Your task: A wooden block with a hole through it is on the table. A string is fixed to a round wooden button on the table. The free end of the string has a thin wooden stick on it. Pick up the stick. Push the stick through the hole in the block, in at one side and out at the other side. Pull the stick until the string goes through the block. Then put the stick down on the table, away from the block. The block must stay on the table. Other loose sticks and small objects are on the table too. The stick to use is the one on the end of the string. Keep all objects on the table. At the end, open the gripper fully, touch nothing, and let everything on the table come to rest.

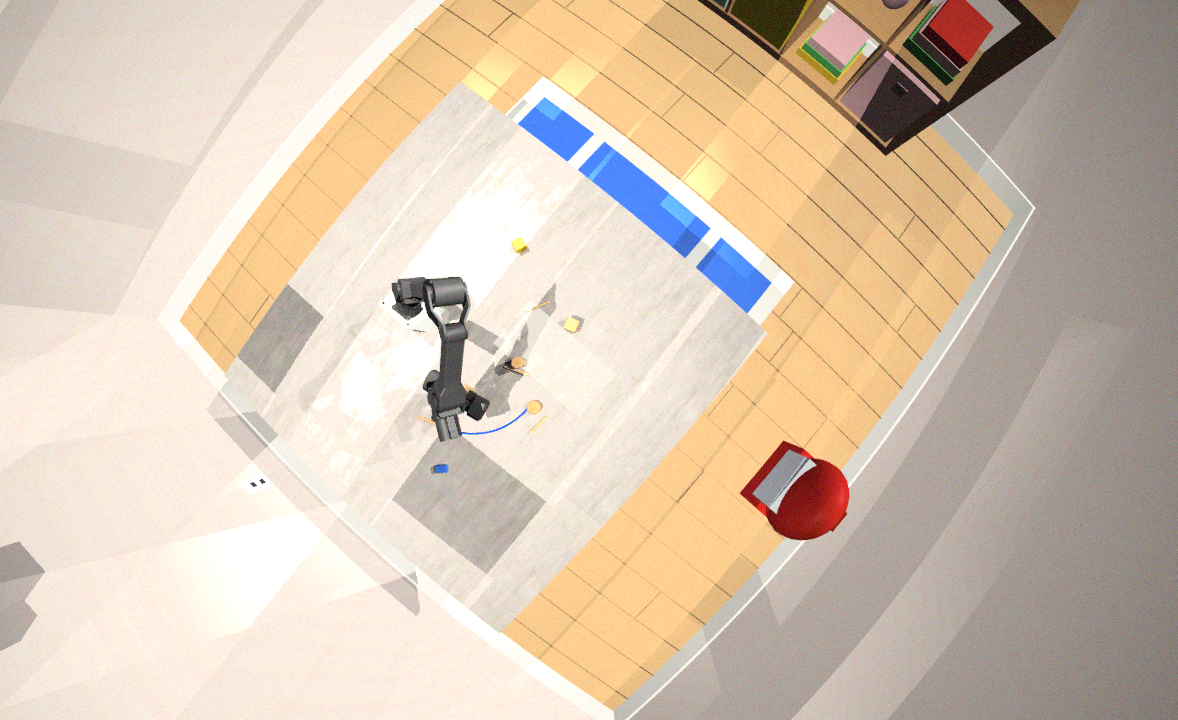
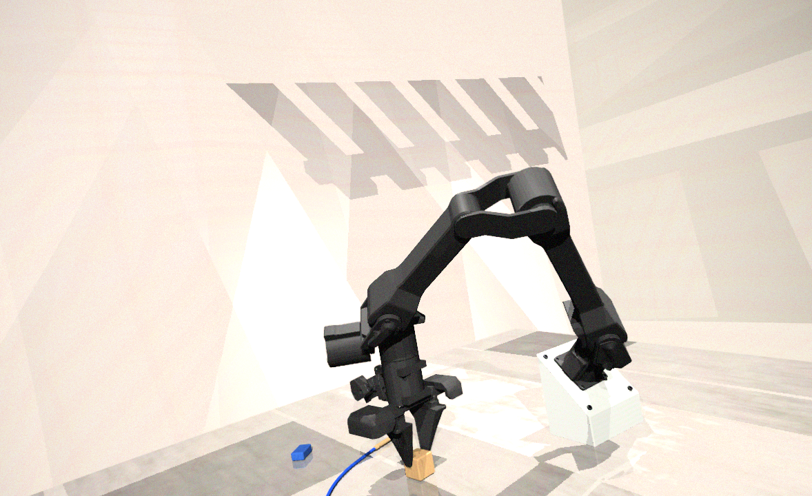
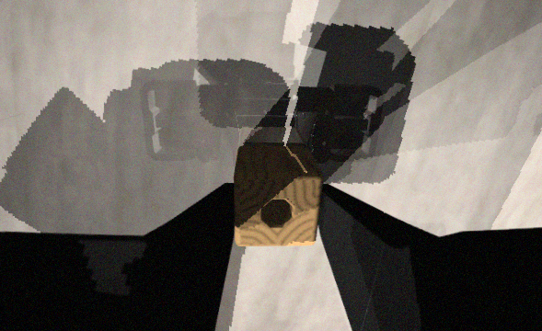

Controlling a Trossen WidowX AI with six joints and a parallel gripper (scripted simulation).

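The wooden cylinder is 70 mm ahead of my gripper tip and 170 mm to the left of it. Round my gripper tip: yellow cube: 140 mm behind, 450 mm to the left; round button: 190 mm ahead, 90 mm to the left, 10 mm below; blue piece: 70 mm ahead, 240 mm to the right, 10 mm below.
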